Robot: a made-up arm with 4 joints. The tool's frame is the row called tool.
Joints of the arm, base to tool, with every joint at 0 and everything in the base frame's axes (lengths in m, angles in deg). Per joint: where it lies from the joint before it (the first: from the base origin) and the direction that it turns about. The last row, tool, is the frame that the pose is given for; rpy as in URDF.
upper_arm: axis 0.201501 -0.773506 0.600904 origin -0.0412 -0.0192 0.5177
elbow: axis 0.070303 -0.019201 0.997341 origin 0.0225 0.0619 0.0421
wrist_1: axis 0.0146 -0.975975 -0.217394 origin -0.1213 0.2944 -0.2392
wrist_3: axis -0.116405 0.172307 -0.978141 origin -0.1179 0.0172 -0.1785
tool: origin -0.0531 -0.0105 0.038 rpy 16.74 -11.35 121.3
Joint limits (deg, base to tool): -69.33..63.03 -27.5..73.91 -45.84..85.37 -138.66..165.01
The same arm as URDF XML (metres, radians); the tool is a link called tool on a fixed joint. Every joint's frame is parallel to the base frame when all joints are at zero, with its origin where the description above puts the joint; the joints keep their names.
<robot name="arm">
<link name="base_link"/>
<link name="link1"/>
<link name="link2"/>
<link name="link3"/>
<link name="link4"/>
<link name="tool"/>
<joint name="upper_arm" type="revolute"><parent link="base_link"/><child link="link1"/><origin xyz="-0.0412 -0.0192 0.5177"/><axis xyz="0.201501 -0.773506 0.600904"/><limit lower="-1.21" upper="1.1001"/></joint>
<joint name="elbow" type="revolute"><parent link="link1"/><child link="link2"/><origin xyz="0.0225 0.0619 0.0421"/><axis xyz="0.070303 -0.019201 0.997341"/><limit lower="-0.48" upper="1.29"/></joint>
<joint name="wrist_1" type="revolute"><parent link="link2"/><child link="link3"/><origin xyz="-0.1213 0.2944 -0.2392"/><axis xyz="0.0146 -0.975975 -0.217394"/><limit lower="-0.8001" upper="1.49"/></joint>
<joint name="wrist_3" type="revolute"><parent link="link3"/><child link="link4"/><origin xyz="-0.1179 0.0172 -0.1785"/><axis xyz="-0.116405 0.172307 -0.978141"/><limit lower="-2.4201" upper="2.88"/></joint>
<joint name="tool_joint" type="fixed"><parent link="link4"/><child link="tool"/><origin xyz="-0.0531 -0.0105 0.038" rpy="0.2922 -0.1981 2.1171"/></joint>
</robot>

